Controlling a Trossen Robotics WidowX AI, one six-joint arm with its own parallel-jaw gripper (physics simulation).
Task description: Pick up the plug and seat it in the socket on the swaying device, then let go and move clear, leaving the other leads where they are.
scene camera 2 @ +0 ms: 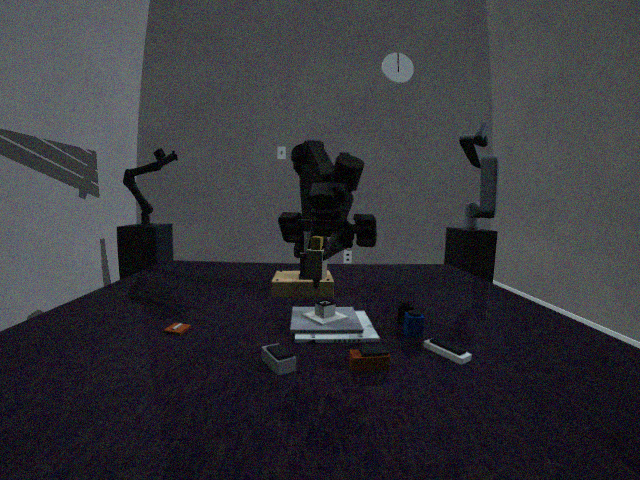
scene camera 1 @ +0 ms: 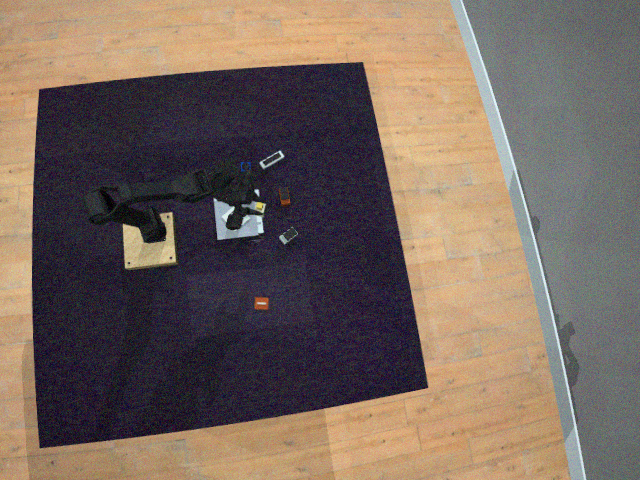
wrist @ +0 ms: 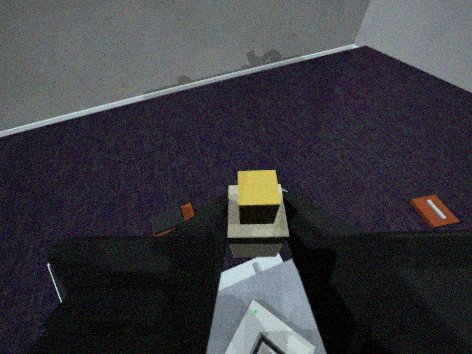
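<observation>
The plug, a beige block with a yellow top [scene camera 1: 260, 207] [scene camera 2: 312, 262] [wrist: 258, 195], is held roughly upright between my fingertips. My gripper [scene camera 2: 316, 254] [wrist: 254, 198] is shut on it. In scene camera 2, a dark prong points down below the plug, above the device. The device is a grey platform [scene camera 1: 223, 230] [scene camera 2: 305, 322] [wrist: 230, 312] on a white base [scene camera 2: 369, 328]. It carries a white tilted plate [scene camera 2: 336, 317] [wrist: 295, 342] with a small box socket [scene camera 2: 325, 309] on it. Plug and socket are apart. In scene camera 1, my hand hides part of the socket.
A grey block [scene camera 1: 288, 235] [scene camera 2: 279, 360], an orange block [scene camera 1: 284, 197] [scene camera 2: 361, 362], a white bar [scene camera 1: 271, 159] [scene camera 2: 447, 352] and a blue block [scene camera 1: 245, 166] [scene camera 2: 414, 325] lie around the device. An orange tile [scene camera 1: 261, 303] [scene camera 2: 177, 328] [wrist: 434, 210] lies to one side.
</observation>
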